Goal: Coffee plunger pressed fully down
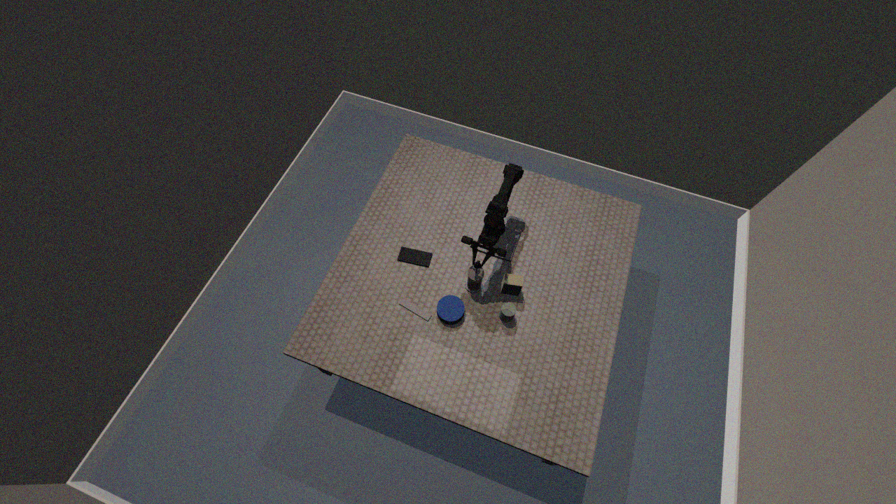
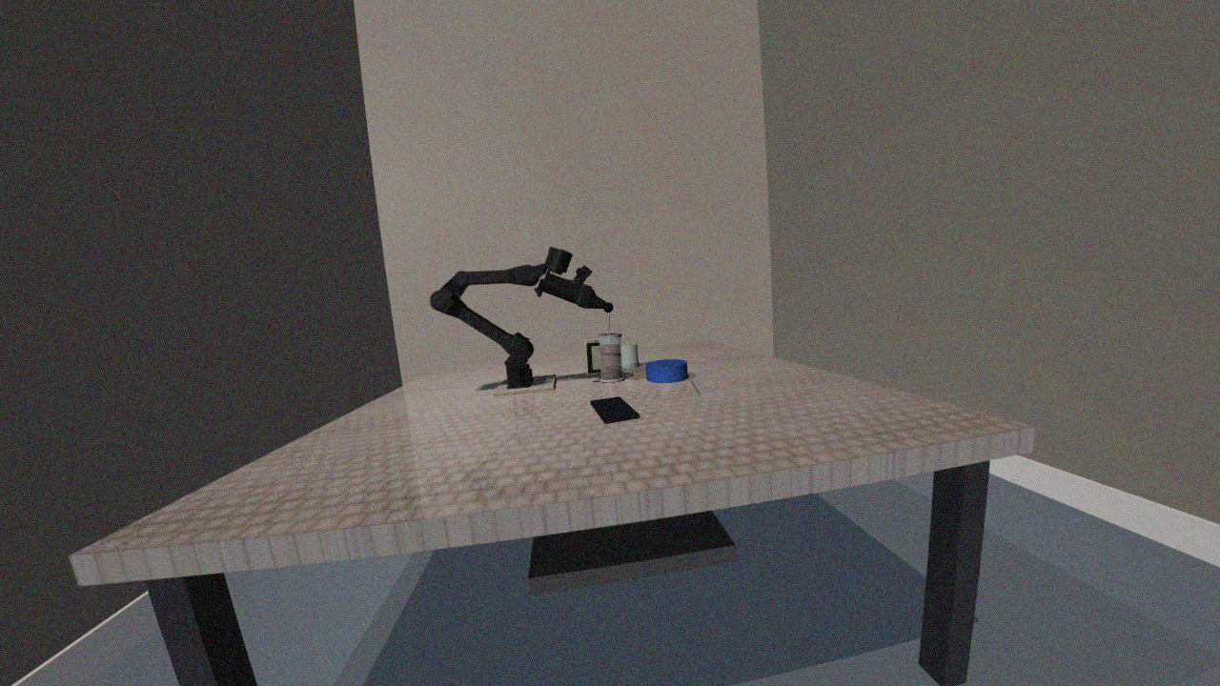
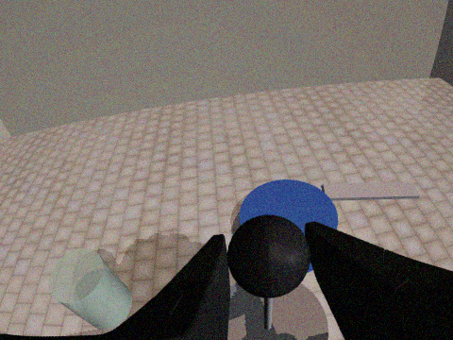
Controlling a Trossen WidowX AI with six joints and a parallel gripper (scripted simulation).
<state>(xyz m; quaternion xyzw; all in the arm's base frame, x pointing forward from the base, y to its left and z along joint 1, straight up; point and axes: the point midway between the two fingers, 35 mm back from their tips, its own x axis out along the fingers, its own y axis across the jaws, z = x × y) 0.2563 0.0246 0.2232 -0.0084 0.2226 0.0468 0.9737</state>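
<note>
Right now my gripper tip is 3 cm past the coffee press and 11 cm above it. From my gripper tip the other things lie so: blue round tin: 15 cm ahead, 4 cm to the right, 20 cm below.
</note>
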